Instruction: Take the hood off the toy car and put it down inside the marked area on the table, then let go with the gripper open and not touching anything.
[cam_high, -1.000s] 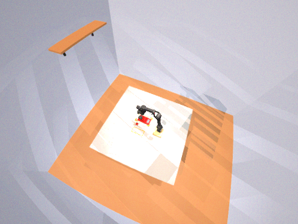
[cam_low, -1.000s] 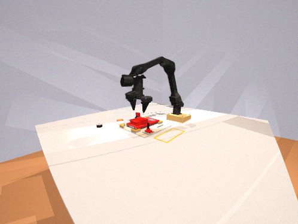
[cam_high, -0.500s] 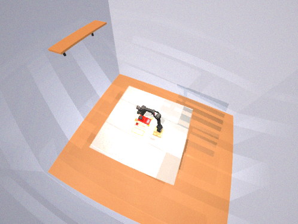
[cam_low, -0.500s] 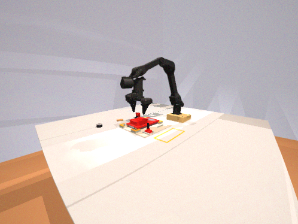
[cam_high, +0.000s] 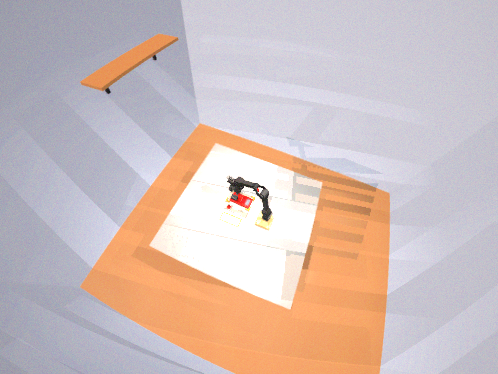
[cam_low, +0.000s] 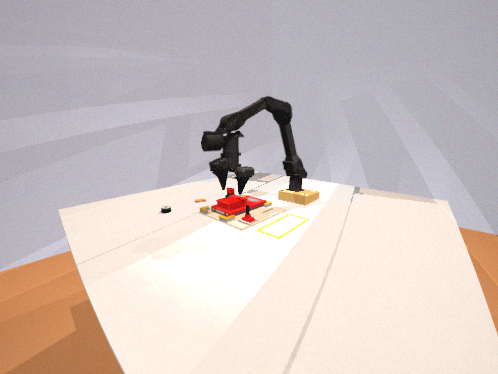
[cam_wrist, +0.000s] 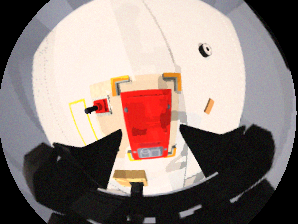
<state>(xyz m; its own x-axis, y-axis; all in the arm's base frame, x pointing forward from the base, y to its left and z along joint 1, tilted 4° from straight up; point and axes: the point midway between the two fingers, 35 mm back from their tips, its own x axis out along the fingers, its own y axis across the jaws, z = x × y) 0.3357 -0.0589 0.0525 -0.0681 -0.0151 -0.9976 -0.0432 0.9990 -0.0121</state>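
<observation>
My gripper tip is 4 cm above the hood. Also, from my gripper tip: small black wheel (19 cm ahead, 17 cm to the right, 7 cm below).
</observation>
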